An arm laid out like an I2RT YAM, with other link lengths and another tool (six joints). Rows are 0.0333 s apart.
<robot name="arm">
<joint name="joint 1" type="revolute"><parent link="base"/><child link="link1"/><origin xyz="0.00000 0.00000 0.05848"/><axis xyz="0 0 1"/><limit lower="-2.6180" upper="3.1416"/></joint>
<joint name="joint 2" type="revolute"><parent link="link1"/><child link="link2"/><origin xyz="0.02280 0.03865 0.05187"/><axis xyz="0 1 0"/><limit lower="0.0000" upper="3.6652"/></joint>
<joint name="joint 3" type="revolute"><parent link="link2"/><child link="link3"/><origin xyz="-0.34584 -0.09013 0.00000"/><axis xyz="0 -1 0"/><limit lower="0.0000" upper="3.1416"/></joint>
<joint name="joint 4" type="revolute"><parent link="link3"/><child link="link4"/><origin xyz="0.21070 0.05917 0.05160"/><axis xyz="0 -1 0"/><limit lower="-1.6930" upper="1.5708"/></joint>
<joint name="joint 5" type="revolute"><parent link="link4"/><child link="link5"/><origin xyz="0.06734 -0.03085 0.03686"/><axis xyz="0 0 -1"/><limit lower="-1.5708" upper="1.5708"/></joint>
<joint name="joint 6" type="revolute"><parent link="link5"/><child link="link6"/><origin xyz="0.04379 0.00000 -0.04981"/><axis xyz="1 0 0"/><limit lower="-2.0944" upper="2.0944"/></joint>
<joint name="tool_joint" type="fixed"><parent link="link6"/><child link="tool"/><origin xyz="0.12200 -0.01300 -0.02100" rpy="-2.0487 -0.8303 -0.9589"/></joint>
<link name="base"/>
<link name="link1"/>
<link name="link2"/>
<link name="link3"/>
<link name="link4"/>
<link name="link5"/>
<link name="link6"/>
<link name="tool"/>
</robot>
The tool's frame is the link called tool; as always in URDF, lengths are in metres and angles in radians.
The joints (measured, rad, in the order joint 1, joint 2, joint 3, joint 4, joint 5, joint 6), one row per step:
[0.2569, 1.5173, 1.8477, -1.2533, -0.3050, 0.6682]
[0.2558, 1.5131, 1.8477, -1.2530, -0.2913, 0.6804]
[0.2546, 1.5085, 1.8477, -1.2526, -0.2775, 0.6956]
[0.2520, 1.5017, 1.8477, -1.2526, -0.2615, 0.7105]
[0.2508, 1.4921, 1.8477, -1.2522, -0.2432, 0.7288]
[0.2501, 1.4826, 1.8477, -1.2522, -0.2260, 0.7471]
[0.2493, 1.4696, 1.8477, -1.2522, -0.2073, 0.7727]
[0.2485, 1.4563, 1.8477, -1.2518, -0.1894, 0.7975]
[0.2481, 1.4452, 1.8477, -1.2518, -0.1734, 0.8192]
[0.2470, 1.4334, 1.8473, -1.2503, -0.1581, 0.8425]
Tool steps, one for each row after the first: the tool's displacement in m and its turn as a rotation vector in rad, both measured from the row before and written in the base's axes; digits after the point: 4 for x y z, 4 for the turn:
[0.0000, -0.0023, 0.0007, -0.0035, -0.0019, -0.0187]
[-0.0001, -0.0023, 0.0008, -0.0018, -0.0012, -0.0212]
[-0.0005, -0.0032, 0.0013, -0.0030, -0.0037, -0.0238]
[-0.0012, -0.0032, 0.0021, -0.0019, -0.0061, -0.0265]
[-0.0014, -0.0030, 0.0021, -0.0008, -0.0056, -0.0254]
[-0.0022, -0.0033, 0.0030, 0.0033, -0.0069, -0.0320]
[-0.0023, -0.0032, 0.0031, 0.0042, -0.0080, -0.0309]
[-0.0020, -0.0028, 0.0026, 0.0036, -0.0065, -0.0270]
[-0.0020, -0.0028, 0.0028, 0.0060, -0.0078, -0.0284]

